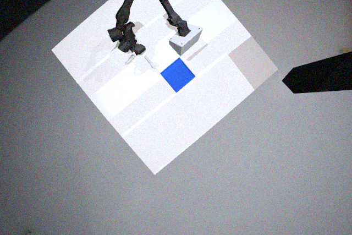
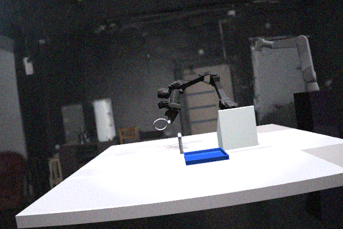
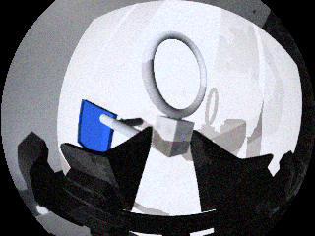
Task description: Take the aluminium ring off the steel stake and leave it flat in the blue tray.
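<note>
The aluminium ring is 50 mm ahead of my gripper tip and 10 mm above it. From my gripper tip the other things lie so: blue tray: 110 mm behind, 290 mm to the left, 150 mm below.
</note>
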